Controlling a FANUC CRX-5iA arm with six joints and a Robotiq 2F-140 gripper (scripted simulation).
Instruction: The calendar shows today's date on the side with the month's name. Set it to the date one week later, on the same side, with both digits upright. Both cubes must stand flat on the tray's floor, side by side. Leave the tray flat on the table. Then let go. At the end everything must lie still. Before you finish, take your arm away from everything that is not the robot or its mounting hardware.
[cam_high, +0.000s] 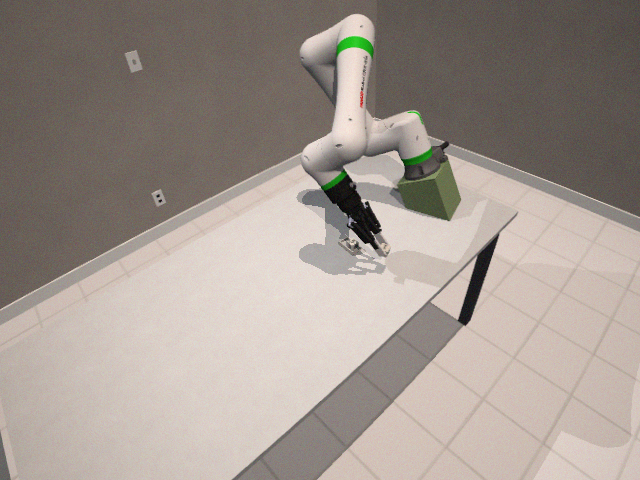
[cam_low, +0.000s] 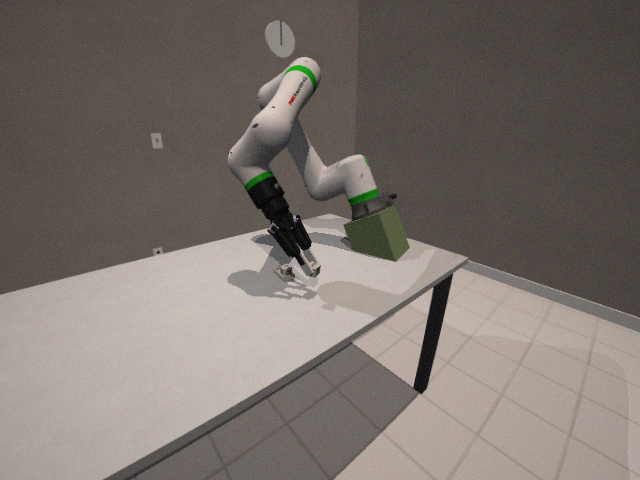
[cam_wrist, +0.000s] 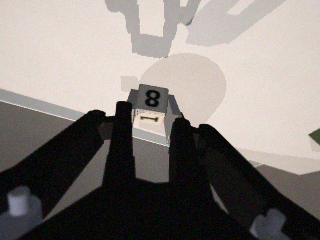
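Now: hand 2 cm above the white calendar cube, 1 cm to the right of it and 1 cm past it.
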